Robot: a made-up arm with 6 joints. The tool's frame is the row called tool. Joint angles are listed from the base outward. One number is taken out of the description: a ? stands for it. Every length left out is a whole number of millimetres.
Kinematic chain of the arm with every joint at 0, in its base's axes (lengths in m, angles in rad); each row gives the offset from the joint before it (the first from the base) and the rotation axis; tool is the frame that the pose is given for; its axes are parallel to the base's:
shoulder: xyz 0 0 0.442 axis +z
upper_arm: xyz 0 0 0 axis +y
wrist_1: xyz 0 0 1.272 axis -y
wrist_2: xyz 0.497 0 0 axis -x
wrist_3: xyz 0 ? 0 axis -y
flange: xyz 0 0 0 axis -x
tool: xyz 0 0 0
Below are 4 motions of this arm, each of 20 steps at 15 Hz.
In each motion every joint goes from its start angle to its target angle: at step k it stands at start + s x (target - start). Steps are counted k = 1, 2, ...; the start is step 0. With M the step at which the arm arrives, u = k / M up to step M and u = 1 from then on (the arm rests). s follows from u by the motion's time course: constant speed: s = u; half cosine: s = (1 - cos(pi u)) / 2; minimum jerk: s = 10 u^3 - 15 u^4 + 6 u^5.
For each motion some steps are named. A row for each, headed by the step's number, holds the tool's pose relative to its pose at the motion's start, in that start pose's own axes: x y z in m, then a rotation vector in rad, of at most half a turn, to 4 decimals.
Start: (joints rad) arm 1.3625 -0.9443 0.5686 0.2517 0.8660 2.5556
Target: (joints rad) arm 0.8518 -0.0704 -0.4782 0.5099 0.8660 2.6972
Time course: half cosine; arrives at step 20
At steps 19, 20:
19: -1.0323 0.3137 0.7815 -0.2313 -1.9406 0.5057
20: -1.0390 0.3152 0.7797 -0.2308 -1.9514 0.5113

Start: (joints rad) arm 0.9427 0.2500 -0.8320 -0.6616 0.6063 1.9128
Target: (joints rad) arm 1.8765 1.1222 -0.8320 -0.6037 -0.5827 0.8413
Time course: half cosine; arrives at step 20
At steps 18, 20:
18: 0.1693 0.6316 0.7318 -0.3489 0.6957 1.4900
20: 0.1630 0.6579 0.7412 -0.3691 0.7505 1.4911

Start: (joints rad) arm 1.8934 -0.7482 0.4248 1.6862 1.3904 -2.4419
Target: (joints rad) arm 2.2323 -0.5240 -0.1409 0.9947 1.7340 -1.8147
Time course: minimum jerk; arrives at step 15
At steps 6, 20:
6: -0.0487 -0.2054 -0.0355 0.0912 -0.0853 0.3098
20: -0.0401 -0.5675 -0.2344 0.2797 -0.5488 0.7577

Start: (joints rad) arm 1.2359 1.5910 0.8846 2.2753 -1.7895 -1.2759
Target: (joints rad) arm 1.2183 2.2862 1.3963 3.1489 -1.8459 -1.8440
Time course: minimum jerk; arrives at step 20
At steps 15, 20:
15: -0.6315 0.3335 -0.5890 0.5846 -0.7828 0.0668
20: -0.7007 0.3427 -0.6748 0.6540 -0.8712 0.1066

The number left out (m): -0.111
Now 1 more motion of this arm.
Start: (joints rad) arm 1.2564 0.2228 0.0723 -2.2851 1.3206 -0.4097
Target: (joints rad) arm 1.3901 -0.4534 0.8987 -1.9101 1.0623 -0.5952
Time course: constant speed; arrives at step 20
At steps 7, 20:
7: -0.2397 0.2679 0.1815 0.4027 0.5021 0.0196
20: -0.4531 0.7293 0.8789 1.2517 1.2992 0.0722

